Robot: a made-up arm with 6 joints. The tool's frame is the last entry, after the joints. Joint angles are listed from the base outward. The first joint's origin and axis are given. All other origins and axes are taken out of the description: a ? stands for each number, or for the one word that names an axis. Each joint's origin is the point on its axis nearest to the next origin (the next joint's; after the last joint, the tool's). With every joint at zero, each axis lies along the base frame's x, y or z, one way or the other. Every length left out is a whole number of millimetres.
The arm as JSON. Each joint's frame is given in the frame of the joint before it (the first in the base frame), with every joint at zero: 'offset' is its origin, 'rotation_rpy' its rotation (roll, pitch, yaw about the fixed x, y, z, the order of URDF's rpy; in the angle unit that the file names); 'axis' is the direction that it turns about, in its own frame. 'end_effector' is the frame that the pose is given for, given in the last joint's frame.
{
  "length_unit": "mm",
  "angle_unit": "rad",
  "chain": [
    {
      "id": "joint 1",
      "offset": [
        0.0,
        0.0,
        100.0
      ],
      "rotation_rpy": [
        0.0,
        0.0,
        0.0
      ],
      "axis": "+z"
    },
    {
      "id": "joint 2",
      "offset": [
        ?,
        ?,
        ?
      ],
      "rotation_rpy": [
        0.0,
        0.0,
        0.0
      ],
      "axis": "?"
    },
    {
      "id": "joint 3",
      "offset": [
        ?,
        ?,
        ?
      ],
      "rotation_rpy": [
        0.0,
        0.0,
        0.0
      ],
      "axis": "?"
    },
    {
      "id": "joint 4",
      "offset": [
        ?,
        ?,
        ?
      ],
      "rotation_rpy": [
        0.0,
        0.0,
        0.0
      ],
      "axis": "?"
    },
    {
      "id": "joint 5",
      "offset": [
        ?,
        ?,
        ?
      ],
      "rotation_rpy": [
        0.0,
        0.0,
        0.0
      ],
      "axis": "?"
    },
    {
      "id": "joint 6",
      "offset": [
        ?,
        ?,
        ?
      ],
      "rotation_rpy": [
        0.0,
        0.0,
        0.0
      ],
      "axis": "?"
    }
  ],
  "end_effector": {
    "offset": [
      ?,
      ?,
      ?
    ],
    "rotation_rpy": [
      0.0,
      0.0,
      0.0
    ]
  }
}
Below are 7 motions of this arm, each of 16 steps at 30 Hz.
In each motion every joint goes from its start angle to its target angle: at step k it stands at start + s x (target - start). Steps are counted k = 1, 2, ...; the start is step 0. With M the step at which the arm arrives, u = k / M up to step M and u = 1 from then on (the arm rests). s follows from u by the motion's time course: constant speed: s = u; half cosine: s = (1 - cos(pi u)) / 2; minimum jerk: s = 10 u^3 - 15 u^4 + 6 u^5.
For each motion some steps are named. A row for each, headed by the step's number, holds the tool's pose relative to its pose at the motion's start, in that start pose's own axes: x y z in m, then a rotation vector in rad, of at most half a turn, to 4 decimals.
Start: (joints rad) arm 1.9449 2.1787 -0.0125 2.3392 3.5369 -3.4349
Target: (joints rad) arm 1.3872 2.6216 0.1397 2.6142 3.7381 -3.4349
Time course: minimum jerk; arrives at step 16
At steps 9, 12, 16:
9: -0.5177 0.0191 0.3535 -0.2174 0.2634 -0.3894
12: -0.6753 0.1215 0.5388 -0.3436 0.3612 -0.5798
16: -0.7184 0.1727 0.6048 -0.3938 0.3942 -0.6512

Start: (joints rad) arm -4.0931 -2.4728 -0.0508 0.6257 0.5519 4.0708
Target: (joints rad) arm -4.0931 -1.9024 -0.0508 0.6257 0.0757 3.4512
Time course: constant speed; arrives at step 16
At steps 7, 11, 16:
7: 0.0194 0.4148 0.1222 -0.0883 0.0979 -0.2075
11: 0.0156 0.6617 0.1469 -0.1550 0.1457 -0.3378
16: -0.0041 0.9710 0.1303 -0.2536 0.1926 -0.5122

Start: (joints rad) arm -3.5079 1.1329 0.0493 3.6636 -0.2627 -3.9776
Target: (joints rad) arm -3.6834 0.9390 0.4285 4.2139 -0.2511 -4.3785
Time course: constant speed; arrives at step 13
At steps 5, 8, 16:
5: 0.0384 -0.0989 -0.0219 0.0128 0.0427 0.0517
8: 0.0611 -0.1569 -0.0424 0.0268 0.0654 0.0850
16: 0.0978 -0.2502 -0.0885 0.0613 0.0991 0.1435

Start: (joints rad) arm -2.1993 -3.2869 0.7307 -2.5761 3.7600 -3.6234
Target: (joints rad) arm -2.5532 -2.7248 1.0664 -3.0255 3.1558 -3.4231
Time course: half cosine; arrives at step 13
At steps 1, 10, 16:
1: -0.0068 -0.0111 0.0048 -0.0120 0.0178 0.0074
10: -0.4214 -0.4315 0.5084 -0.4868 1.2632 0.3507
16: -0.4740 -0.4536 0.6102 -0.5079 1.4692 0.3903

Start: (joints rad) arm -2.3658 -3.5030 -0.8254 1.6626 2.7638 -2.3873
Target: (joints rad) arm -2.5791 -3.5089 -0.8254 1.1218 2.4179 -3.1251
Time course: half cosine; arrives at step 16
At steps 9, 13, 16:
9: -0.0561 0.0624 -0.0593 0.0584 0.3414 -0.1893
13: -0.0870 0.1062 -0.0915 0.0192 0.5294 -0.2826
16: -0.0955 0.1190 -0.1000 0.0003 0.5778 -0.3056

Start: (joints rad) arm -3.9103 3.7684 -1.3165 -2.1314 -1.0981 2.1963
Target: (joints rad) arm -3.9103 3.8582 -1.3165 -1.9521 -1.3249 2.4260
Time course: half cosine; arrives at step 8
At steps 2, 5, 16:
2: 0.0183 0.0102 0.0015 -0.0432 0.0091 0.0553
5: 0.0842 0.0497 0.0030 -0.2030 0.0495 0.2563
16: 0.1198 0.0729 0.0012 -0.2928 0.0771 0.3664

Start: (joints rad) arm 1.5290 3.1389 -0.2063 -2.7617 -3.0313 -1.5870
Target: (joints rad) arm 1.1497 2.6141 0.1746 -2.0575 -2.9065 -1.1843
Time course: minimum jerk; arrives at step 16
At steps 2, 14, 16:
2: 0.0028 -0.0081 -0.0025 -0.0046 0.0022 -0.0107
14: -0.0014 -0.5586 -0.0343 -0.2501 0.2077 -0.6474
16: -0.0044 -0.5680 -0.0327 -0.2532 0.2120 -0.6580

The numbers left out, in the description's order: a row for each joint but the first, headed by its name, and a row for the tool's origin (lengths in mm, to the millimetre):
joint 2: xyz 0.0 48.0 0.0, axis +y
joint 3: xyz 0.0 0.0 849.0, axis +y
joint 4: xyz 0.0 0.0 846.0, axis +z
joint 5: xyz 0.0 0.0 0.0, axis +y
joint 6: xyz 0.0 0.0 149.0, axis +z
tool: xyz 0.0 0.0 0.0

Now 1 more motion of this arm.
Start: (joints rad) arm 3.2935 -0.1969 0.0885 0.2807 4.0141 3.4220
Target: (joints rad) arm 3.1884 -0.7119 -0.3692 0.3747 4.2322 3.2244
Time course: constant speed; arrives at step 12
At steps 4, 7, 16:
4: -0.1906 -0.0757 0.3378 -0.0020 0.2425 0.0178
7: -0.2696 -0.1588 0.6119 -0.0190 0.4206 0.0448
16: -0.2693 -0.3306 1.0729 -0.0725 0.7067 0.1168

